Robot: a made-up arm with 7 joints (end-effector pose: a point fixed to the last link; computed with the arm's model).
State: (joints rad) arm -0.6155 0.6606 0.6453 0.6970 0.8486 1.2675 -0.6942
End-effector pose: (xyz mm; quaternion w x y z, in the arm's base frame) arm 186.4 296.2 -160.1 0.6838 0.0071 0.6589 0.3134
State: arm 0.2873 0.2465 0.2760 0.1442 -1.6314 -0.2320 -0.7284
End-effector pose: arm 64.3 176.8 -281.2 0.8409 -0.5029 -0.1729 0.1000
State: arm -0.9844 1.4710 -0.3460 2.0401 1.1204 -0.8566 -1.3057
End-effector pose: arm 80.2 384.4 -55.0 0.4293 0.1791 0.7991 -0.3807
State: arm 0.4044 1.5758 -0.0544 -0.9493 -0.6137 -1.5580 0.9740
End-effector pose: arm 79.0 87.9 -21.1 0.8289 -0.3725 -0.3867 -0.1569
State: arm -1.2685 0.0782 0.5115 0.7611 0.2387 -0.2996 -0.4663
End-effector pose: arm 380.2 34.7 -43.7 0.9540 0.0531 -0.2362 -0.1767
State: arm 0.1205 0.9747 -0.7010 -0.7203 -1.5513 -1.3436 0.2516
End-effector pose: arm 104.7 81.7 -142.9 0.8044 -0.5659 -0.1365 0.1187
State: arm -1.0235 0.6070 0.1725 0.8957 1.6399 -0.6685 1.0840
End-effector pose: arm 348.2 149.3 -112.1 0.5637 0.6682 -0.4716 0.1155
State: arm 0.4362 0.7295 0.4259 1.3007 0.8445 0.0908 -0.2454
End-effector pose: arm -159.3 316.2 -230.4 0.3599 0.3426 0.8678 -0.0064
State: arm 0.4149 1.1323 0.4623 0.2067 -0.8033 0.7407 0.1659
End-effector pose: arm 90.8 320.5 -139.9 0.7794 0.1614 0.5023 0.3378
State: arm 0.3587 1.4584 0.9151 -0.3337 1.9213 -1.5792 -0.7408
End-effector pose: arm 151.6 226.4 2.8 0.3618 -0.7158 -0.3764 0.4638
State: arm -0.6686 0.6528 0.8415 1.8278 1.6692 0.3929 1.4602
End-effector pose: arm 126.4 241.7 -301.5 0.3976 0.8286 0.2148 0.3304
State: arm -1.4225 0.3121 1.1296 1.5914 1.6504 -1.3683 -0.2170
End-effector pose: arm 356.0 26.0 -90.2 0.7845 0.3104 -0.3889 -0.3701
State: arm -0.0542 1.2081 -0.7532 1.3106 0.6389 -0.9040 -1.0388
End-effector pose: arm 15.7 342.5 -209.4 0.1609 0.2392 0.7016 -0.6516
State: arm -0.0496 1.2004 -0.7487 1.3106 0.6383 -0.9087 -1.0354
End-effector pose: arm 14.3 340.9 -211.6 0.1648 0.2378 0.6980 -0.6551
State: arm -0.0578 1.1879 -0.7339 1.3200 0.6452 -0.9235 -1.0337
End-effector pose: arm 15.8 338.7 -214.1 0.1738 0.2386 0.6914 -0.6594
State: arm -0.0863 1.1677 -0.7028 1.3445 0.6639 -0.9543 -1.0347
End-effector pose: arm 22.0 335.5 -217.0 0.1909 0.2426 0.6799 -0.6652
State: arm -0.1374 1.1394 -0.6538 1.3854 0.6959 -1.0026 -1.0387
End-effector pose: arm 33.3 331.0 -220.2 0.2165 0.2496 0.6619 -0.6729
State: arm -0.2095 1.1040 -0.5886 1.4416 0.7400 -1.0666 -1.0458
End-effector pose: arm 48.9 324.6 -223.2 0.2495 0.2581 0.6361 -0.6830
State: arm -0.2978 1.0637 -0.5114 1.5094 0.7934 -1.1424 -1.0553
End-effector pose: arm 67.3 315.9 -225.7 0.2873 0.2664 0.6016 -0.6961
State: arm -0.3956 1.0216 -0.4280 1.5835 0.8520 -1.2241 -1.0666
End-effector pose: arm 87.3 304.8 -227.4 0.3259 0.2735 0.5587 -0.7119
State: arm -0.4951 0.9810 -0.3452 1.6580 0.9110 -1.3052 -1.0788
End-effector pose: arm 107.2 291.7 -228.0 0.3612 0.2787 0.5093 -0.7296
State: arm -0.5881 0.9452 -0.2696 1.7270 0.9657 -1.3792 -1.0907
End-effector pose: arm 125.6 278.0 -227.2 0.3899 0.2823 0.4581 -0.7473
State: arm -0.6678 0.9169 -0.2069 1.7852 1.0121 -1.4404 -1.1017
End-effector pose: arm 141.3 265.3 -225.2 0.4101 0.2849 0.4111 -0.7626
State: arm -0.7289 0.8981 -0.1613 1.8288 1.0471 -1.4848 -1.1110
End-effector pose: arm 153.1 255.5 -222.5 0.4222 0.2870 0.3746 -0.7740
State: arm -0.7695 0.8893 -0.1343 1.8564 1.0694 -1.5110 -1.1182
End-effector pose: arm 160.8 249.7 -219.6 0.4279 0.2891 0.3523 -0.7805
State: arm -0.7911 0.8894 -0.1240 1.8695 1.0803 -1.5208 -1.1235
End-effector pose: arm 164.7 248.0 -217.0 0.4293 0.2911 0.3444 -0.7825
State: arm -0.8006 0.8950 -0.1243 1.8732 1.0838 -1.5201 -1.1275
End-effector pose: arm 166.3 249.0 -214.7 0.4282 0.2932 0.3461 -0.7816
